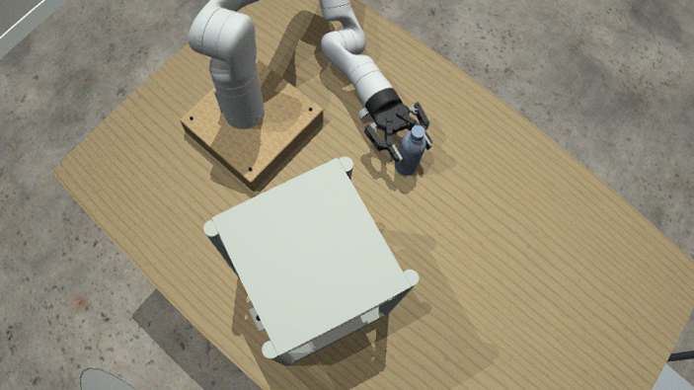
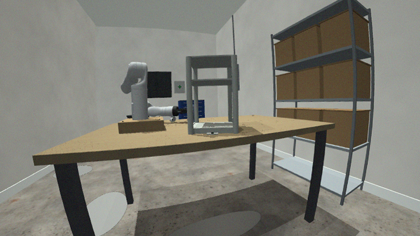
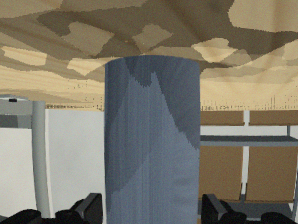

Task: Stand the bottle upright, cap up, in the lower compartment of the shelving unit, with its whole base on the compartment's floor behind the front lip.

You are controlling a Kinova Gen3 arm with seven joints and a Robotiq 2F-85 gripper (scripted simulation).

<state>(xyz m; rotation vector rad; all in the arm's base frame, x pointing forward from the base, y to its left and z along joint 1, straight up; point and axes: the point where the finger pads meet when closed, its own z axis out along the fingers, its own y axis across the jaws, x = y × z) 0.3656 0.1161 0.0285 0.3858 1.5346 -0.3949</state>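
The blue-grey bottle lies 20 mm above my hand. From my hand the other things lie so: grey shelving unit: 10 mm behind, 360 mm to the right, 90 mm above.
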